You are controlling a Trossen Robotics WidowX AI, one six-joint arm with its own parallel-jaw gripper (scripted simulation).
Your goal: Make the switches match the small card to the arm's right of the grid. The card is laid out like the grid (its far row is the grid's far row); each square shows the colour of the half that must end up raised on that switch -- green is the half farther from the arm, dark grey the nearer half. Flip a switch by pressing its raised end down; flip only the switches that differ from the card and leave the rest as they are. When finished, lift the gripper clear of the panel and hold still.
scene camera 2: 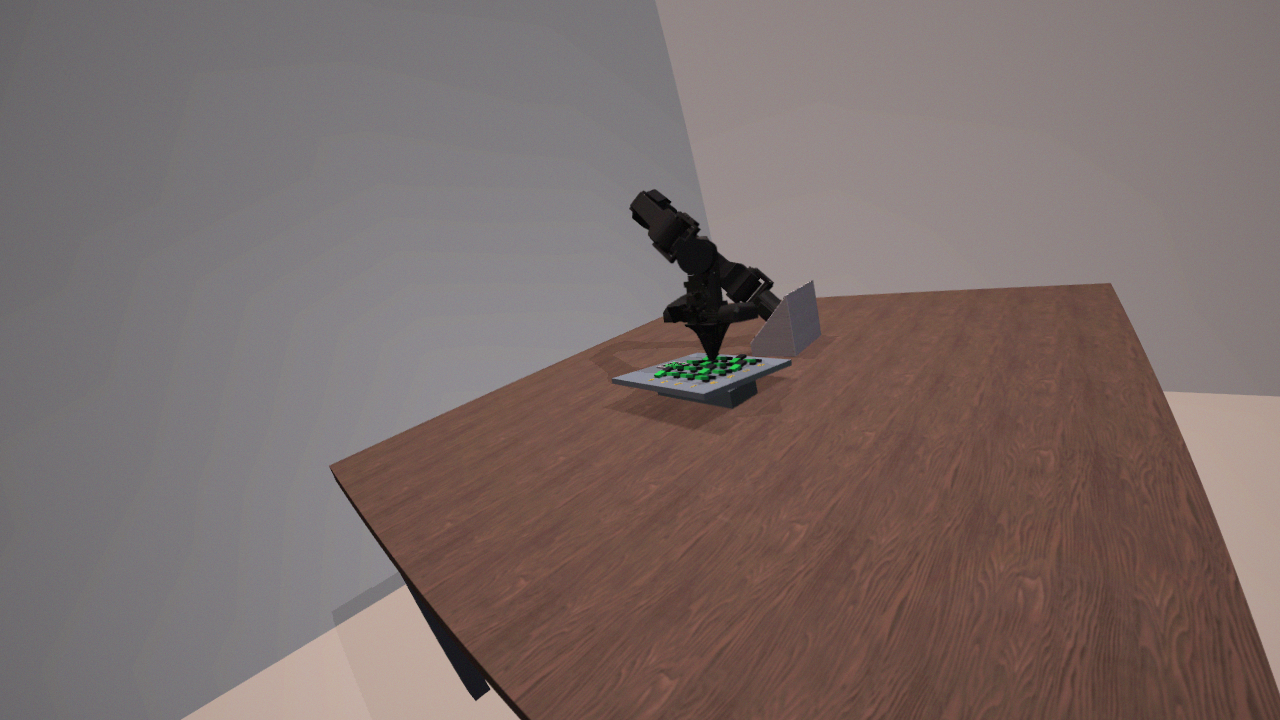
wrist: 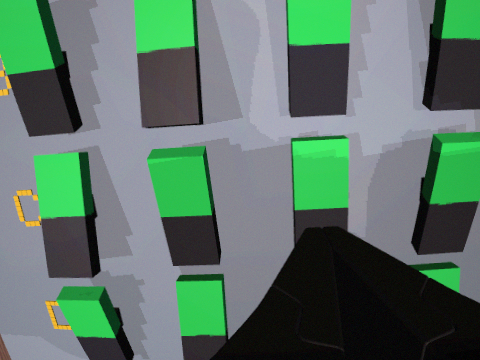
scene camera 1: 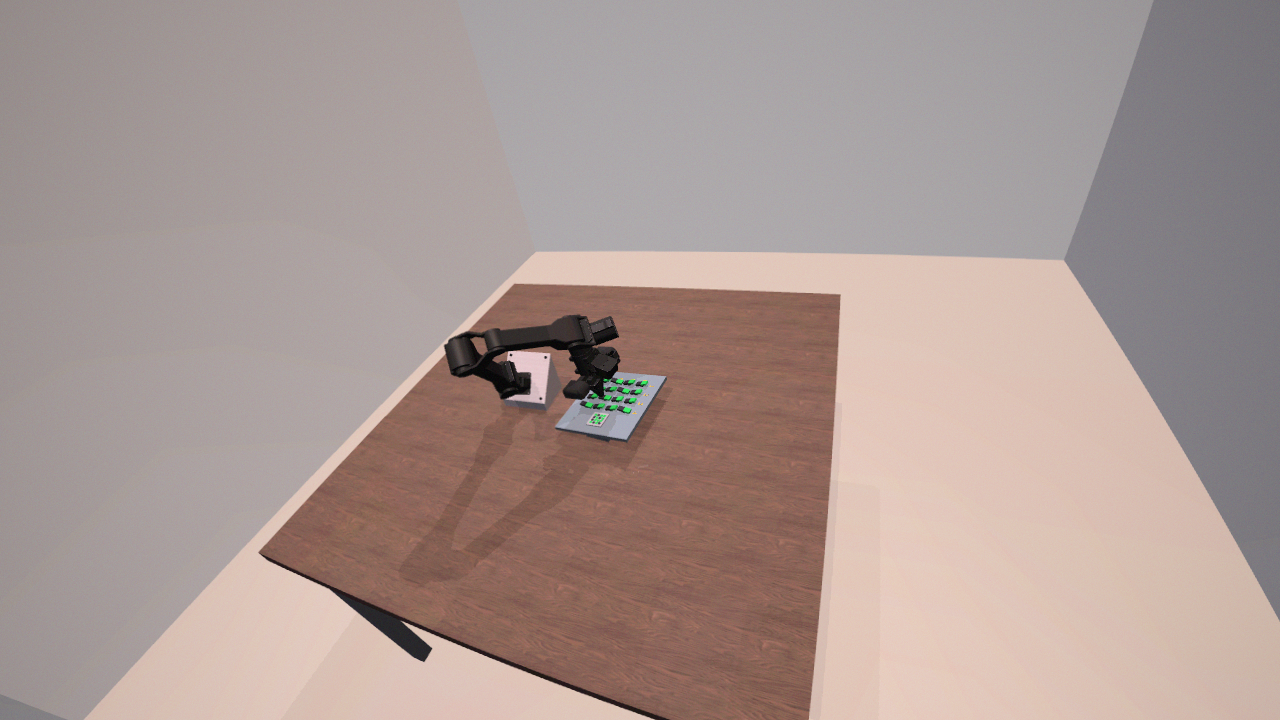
Observation:
In view: the gripper (scene camera 2: 712, 360) and a switch (wrist: 319, 164).
The gripper shows as well in the wrist view (wrist: 320, 243) and in scene camera 1 (scene camera 1: 601, 396).

